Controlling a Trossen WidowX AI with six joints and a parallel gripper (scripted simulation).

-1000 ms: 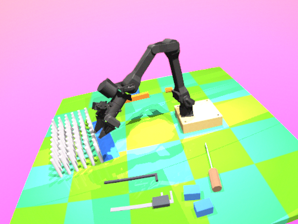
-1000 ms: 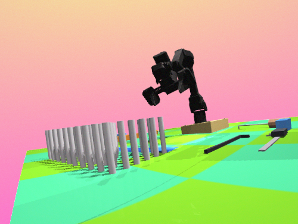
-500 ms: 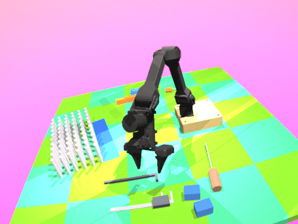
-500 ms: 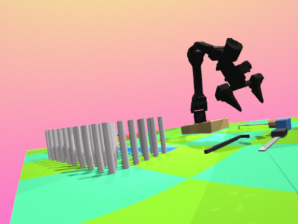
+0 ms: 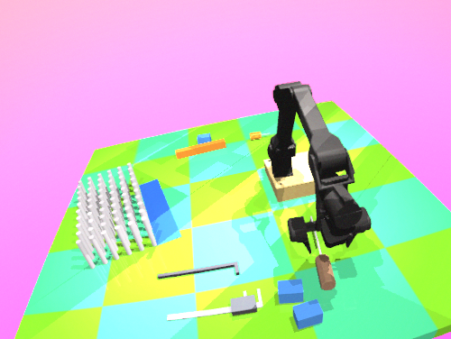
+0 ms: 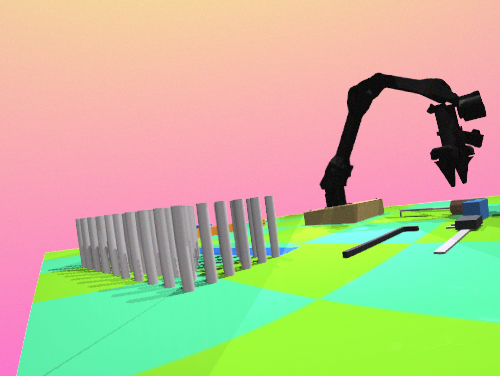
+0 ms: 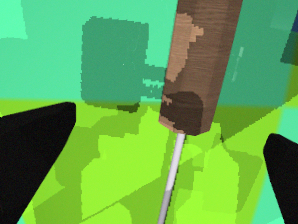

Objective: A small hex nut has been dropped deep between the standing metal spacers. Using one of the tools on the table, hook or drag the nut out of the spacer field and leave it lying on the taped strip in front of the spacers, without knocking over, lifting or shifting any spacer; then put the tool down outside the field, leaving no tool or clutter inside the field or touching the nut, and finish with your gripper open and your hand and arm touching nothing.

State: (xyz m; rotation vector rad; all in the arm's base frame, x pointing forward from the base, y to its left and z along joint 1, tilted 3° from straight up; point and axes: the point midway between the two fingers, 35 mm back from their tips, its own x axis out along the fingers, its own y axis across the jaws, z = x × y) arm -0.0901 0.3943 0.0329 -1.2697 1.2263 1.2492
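My gripper tip is now 80 mm to the left of the wooden-handled hook tool, 60 mm above it and 20 mm short of it. From my gripper tip the other things lie so: blue taped strip: 540 mm ahead, 320 mm to the right, 70 mm below; then orange bar: 700 mm to the right, 430 mm ahead, 60 mm below.
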